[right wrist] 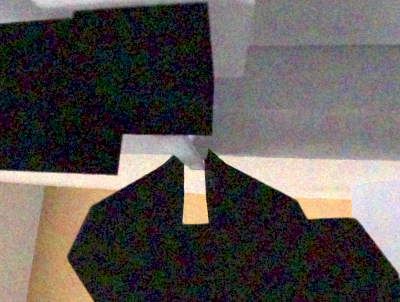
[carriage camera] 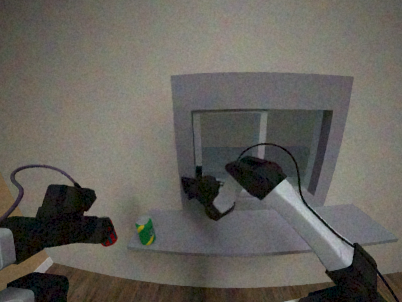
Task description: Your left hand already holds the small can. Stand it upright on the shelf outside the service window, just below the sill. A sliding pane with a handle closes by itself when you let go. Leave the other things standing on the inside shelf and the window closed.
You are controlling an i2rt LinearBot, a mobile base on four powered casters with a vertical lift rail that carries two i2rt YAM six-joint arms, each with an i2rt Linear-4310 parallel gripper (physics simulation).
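Frame: origin at the left arm's base, x ahead, y left, z up, level; centimetres.
Seen in the pictures: left gripper, between the fingertips: (carriage camera: 105,228); right gripper, between the fingertips: (right wrist: 194,158) (carriage camera: 182,178).
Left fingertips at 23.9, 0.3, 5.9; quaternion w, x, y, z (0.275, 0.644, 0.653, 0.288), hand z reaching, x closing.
Observation:
A point is followed by its place in that frame, as x, y, z.
The small red can (carriage camera: 110,237) {21.9, -1.8, 3.9} is in my left gripper (carriage camera: 106,232) {23.9, 0.3, 5.9}, left of the outside shelf (carriage camera: 225,237) {34.2, -41.9, -12.5}. It is mostly hidden by the dark fingers. My right gripper (carriage camera: 189,184) (right wrist: 194,158) {53.5, -23.4, 8.0} is shut on the pane's grey handle (right wrist: 186,150) {52.1, -28.9, 7.5}, low at the left side of the service window. The handle's tip shows between the nearly closed fingertips in the right wrist view; the arm hides it in the carriage view. The sliding pane's light upright frame (carriage camera: 263,127) {51.6, -62.1, 32.1} shows near the middle of the opening.
A green and yellow can (carriage camera: 146,233) {31.6, -9.4, -4.8} stands at the left end of the outside shelf. The grey window surround (carriage camera: 260,91) {49.9, -59.0, 47.6} frames the opening. My right forearm (carriage camera: 307,220) {9.2, -53.0, 19.8} crosses over the shelf and hides part of the sill.

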